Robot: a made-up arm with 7 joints. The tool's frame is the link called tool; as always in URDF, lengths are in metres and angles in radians. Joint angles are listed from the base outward. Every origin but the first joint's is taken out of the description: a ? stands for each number. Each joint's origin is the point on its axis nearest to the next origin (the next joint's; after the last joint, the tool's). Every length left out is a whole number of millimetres.
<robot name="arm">
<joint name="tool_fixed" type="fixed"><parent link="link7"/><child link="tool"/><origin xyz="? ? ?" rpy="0 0 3.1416"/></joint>
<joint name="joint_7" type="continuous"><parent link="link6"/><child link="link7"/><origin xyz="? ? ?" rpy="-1.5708 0 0"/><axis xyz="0 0 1"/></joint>
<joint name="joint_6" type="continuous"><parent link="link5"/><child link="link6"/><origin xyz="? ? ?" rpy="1.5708 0 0"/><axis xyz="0 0 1"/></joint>
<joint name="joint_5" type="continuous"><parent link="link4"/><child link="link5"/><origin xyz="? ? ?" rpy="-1.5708 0 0"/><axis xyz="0 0 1"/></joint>
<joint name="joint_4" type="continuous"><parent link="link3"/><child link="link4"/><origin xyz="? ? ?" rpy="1.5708 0 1.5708"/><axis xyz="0 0 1"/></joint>
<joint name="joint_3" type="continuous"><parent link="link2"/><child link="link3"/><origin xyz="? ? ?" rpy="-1.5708 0 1.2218"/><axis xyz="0 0 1"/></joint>
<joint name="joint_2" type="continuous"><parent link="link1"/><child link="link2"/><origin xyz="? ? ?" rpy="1.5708 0 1.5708"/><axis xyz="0 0 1"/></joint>
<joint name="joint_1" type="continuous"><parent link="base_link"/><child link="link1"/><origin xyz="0 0 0" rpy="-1.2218 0 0"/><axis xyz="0 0 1"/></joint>
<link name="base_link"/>
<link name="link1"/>
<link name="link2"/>
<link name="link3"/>
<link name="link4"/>
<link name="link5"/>
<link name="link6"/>
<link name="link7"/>
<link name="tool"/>
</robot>
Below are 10 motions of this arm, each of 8 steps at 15 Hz.
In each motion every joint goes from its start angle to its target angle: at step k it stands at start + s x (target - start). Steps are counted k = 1, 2, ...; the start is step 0. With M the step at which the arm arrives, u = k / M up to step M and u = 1 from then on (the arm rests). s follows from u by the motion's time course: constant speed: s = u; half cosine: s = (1 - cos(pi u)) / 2; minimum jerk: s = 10 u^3 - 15 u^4 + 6 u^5.
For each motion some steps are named. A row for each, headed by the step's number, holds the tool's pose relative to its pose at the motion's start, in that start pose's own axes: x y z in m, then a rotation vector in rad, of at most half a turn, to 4 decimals.
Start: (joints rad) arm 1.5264 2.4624 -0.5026 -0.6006 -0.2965 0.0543 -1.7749
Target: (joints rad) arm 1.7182 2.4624 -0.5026 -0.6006 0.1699 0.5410 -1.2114
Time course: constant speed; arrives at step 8
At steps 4, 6, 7, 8:
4: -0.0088 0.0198 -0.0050 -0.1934 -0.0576 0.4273
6: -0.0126 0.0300 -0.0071 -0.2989 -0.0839 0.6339
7: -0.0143 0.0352 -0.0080 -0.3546 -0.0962 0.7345
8: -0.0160 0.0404 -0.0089 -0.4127 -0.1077 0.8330

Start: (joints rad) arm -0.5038 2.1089 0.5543 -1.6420 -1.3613 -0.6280 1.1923
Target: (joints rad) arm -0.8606 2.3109 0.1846 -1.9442 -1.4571 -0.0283 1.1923
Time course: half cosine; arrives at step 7
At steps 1, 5, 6, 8:
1: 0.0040 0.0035 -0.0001 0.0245 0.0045 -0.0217
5: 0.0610 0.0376 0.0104 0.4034 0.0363 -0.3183
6: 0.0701 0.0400 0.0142 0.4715 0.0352 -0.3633
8: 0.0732 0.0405 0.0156 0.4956 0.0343 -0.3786

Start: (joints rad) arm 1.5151 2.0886 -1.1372 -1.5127 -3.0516 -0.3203 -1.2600
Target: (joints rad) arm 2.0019 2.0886 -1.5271 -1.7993 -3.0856 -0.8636 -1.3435
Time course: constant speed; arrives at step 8
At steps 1, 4, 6, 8:
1: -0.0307 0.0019 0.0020 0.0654 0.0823 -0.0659
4: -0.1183 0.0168 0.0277 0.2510 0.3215 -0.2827
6: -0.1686 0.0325 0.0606 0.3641 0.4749 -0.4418
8: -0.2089 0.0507 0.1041 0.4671 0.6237 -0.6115

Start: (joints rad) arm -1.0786 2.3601 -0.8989 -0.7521 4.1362 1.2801 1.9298
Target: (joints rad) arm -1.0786 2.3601 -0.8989 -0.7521 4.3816 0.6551 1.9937
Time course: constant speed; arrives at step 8
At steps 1, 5, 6, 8:
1: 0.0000 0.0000 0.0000 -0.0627 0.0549 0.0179
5: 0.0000 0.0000 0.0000 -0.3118 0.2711 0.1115
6: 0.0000 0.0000 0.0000 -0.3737 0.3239 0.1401
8: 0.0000 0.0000 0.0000 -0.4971 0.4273 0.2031

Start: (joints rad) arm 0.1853 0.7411 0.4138 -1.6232 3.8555 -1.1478 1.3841
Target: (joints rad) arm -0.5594 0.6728 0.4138 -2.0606 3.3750 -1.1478 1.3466
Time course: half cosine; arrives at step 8
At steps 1, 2, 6, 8:
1: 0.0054 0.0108 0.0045 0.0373 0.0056 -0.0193
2: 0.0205 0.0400 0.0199 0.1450 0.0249 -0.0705
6: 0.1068 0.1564 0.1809 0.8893 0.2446 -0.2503
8: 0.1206 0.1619 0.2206 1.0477 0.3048 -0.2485

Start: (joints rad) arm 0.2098 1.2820 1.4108 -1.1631 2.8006 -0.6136 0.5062
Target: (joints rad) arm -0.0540 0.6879 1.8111 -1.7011 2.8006 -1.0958 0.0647
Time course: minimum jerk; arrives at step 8
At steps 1, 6, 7, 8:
1: 0.0018 -0.0016 0.0008 -0.0062 -0.0087 0.0030
6: 0.1124 -0.0858 0.0820 -0.2739 -0.5778 0.0979
7: 0.1231 -0.0925 0.0945 -0.2902 -0.6420 0.0994
8: 0.1250 -0.0937 0.0969 -0.2930 -0.6539 0.0995

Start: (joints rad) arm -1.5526 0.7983 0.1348 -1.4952 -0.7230 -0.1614 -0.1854
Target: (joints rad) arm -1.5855 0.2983 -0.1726 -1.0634 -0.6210 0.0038 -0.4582
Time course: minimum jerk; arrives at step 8
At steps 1, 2, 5, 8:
1: 0.0018 -0.0039 0.0002 -0.0081 0.0033 0.0062
2: 0.0127 -0.0249 0.0018 -0.0533 0.0196 0.0390
5: 0.1284 -0.1486 0.0251 -0.4007 0.0470 0.2239
8: 0.1952 -0.1843 0.0421 -0.5586 0.0078 0.2757

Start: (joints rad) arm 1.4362 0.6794 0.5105 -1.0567 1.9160 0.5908 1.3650
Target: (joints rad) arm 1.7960 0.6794 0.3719 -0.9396 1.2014 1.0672 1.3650
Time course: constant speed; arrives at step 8
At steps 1, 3, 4, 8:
1: 0.0173 0.0028 0.0124 0.0832 -0.1012 -0.0682
3: 0.0503 0.0084 0.0404 0.2637 -0.3127 -0.1821
4: 0.0657 0.0111 0.0560 0.3598 -0.4224 -0.2277
8: 0.1193 0.0219 0.1281 0.7724 -0.8823 -0.3320

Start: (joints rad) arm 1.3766 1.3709 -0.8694 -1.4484 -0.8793 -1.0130 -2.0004
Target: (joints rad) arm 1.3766 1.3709 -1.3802 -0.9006 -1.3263 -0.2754 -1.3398
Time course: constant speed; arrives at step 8
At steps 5, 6, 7, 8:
5: 0.0927 0.0809 0.0170 -0.2278 -0.6549 0.4552
6: 0.1065 0.0984 0.0258 -0.2844 -0.7788 0.4947
7: 0.1184 0.1157 0.0364 -0.3433 -0.8964 0.5152
8: 0.1284 0.1324 0.0487 -0.4034 -1.0054 0.5166

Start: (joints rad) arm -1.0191 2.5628 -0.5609 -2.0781 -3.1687 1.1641 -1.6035
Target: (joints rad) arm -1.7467 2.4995 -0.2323 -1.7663 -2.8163 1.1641 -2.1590
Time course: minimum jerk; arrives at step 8
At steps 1, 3, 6, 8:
1: 0.0033 -0.0005 0.0028 0.0111 -0.0078 -0.0214
3: 0.0540 -0.0196 0.0486 0.1905 -0.1296 -0.3733
6: 0.1344 -0.1452 0.1512 0.6301 -0.3949 -1.2510
8: 0.1387 -0.1746 0.1646 0.7050 -0.4367 -1.4005

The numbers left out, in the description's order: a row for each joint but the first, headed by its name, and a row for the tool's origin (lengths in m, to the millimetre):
tool: 0 0 0
joint_7: 0 0 0
joint_6: 0 0 0
joint_5: 0.032 -0.264 0
joint_4: 0 -0.028 0
joint_3: 0.238 -0.087 0
joint_2: 0 0 0

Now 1 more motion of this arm.
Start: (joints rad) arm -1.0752 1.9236 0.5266 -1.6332 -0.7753 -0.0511 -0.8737
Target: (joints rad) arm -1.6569 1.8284 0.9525 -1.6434 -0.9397 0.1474 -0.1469
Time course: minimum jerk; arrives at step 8
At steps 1, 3, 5, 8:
1: -0.0044 -0.0005 0.0004 -0.0043 0.0181 0.0088
3: -0.0728 -0.0082 0.0168 -0.0493 0.3169 0.1538
5: -0.1733 -0.0184 0.0842 -0.0104 0.8551 0.4035
8: -0.2159 -0.0223 0.1447 0.0901 1.1881 0.5393

